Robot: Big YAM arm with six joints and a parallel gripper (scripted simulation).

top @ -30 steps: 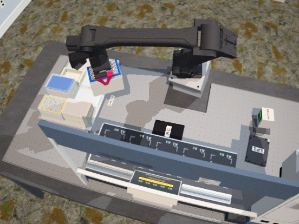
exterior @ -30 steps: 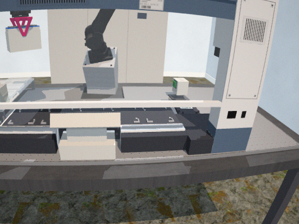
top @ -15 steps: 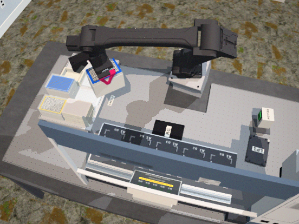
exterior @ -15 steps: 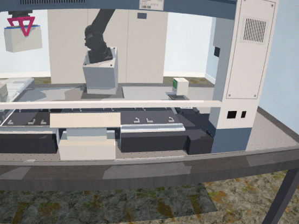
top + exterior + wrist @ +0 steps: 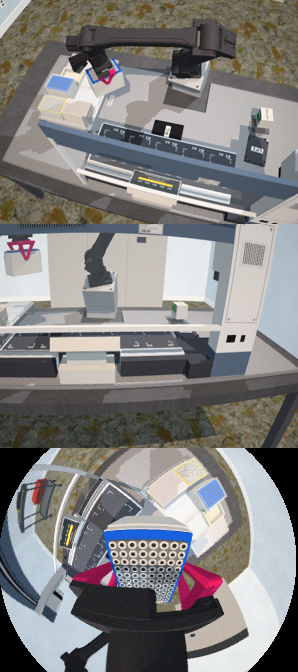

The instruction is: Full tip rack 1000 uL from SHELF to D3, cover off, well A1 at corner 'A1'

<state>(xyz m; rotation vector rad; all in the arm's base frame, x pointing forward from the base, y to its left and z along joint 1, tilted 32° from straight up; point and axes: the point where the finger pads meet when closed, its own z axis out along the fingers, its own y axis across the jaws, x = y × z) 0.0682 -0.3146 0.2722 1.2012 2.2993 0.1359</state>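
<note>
Now: the blue-framed tip rack 1 cm behind my hand and 1 cm to the left of it. The rest, counted from my hand: pale sealed block (3 cm ahead, 16 cm to the right, 22 cm below); then shelf (15 cm behind, 19 cm to the right, 29 cm below); then clear flat piece (8 cm behind, 14 cm to the right, 27 cm below).
</note>
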